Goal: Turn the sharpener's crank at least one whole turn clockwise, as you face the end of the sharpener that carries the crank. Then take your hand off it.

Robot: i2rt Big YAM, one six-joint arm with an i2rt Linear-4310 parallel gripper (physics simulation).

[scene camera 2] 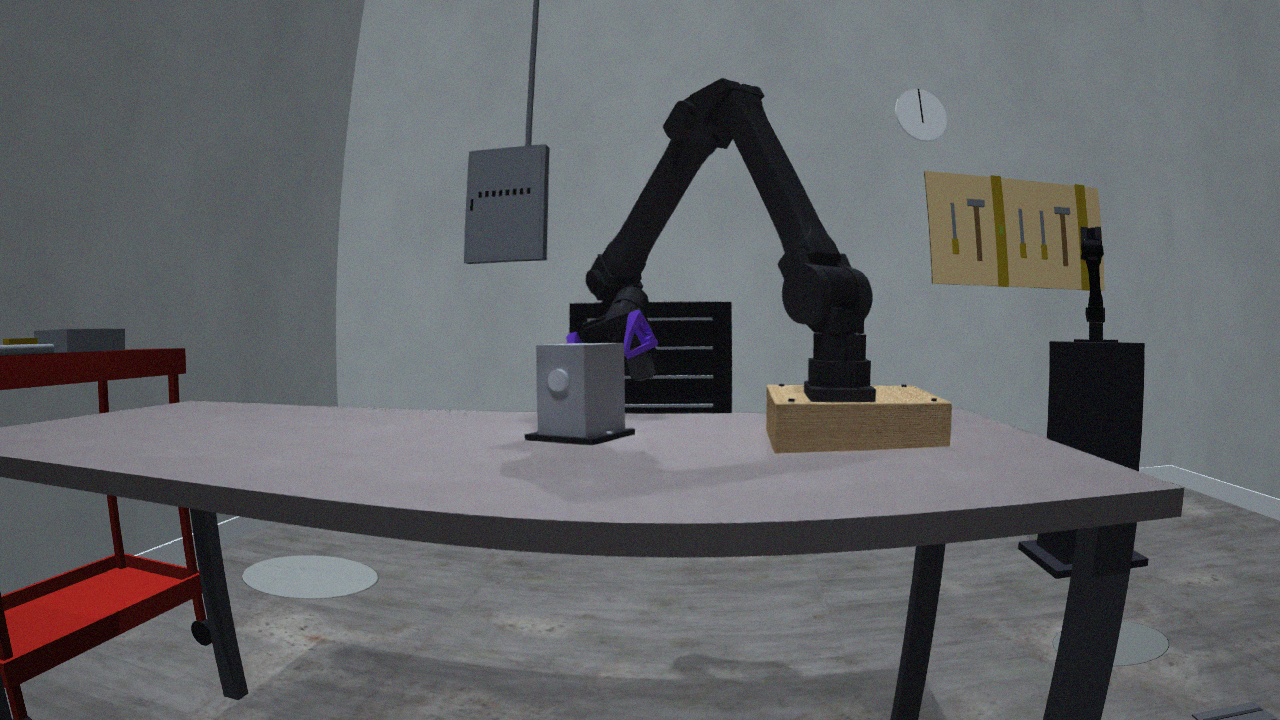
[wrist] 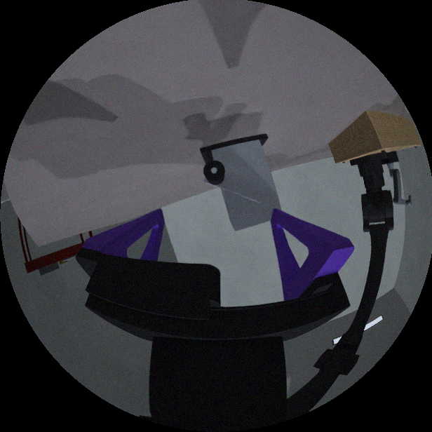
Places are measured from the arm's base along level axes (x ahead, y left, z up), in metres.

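Where they show: arm's base, link origin: (scene camera 2: 838, 396).
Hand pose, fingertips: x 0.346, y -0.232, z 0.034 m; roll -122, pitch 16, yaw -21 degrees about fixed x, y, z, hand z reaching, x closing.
Each offset is from my fingertips to the top centre of the thing. "spot": to the spot under its first point. Level surfaces: height alone.
The grey box-shaped sharpener @[spot: dx -0.011, dy +0.216, dz -0.025 m] (scene camera 2: 580, 390) (wrist: 250, 175) stands upright on its dark base plate on the table. In the scene view a pale round disc @[spot: dx +0.020, dy +0.214, dz -0.012 m] (scene camera 2: 557, 380) shows on its near side, and the crank is hidden behind the body. In the wrist view the crank's round black knob (wrist: 214, 171), with a pale centre, shows in front of the sharpener's lower part; its arm is mostly hidden. My gripper (scene camera 2: 605, 339) (wrist: 217, 214) is open and empty behind the sharpener, its purple fingers wide apart. The knob appears just past the fingertips, in line with the gap between them.
The arm's wooden base block (scene camera 2: 857, 425) (wrist: 372, 136) stands on the table @[dz -0.094 m] (scene camera 2: 358, 461) to the right of the sharpener in the scene view. A red cart (scene camera 2: 98, 592) stands at the left. A black drawer cabinet (scene camera 2: 693, 358) is behind the table.
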